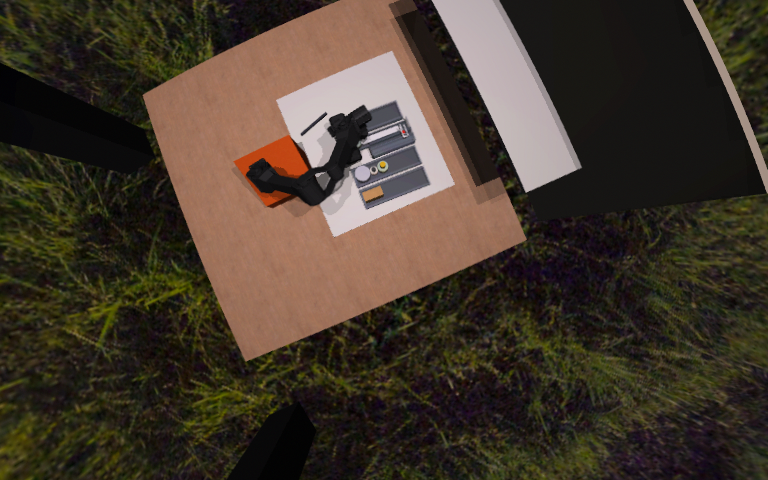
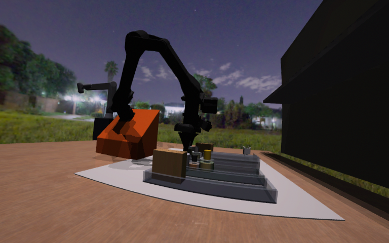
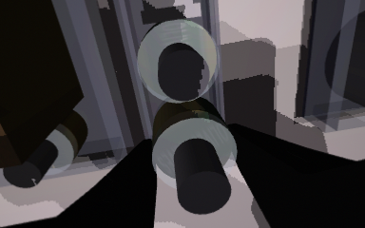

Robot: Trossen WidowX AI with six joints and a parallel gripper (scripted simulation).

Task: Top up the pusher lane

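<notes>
My gripper tip is now 70 mm short of the white mat, 50 mm above it and 10 mm to the right of it. The rest, counted from my gripper tip: sprung lane (140 mm ahead, 40 mm to the right, 30 mm below); pusher plate (140 mm ahead, 50 mm to the right).
</notes>
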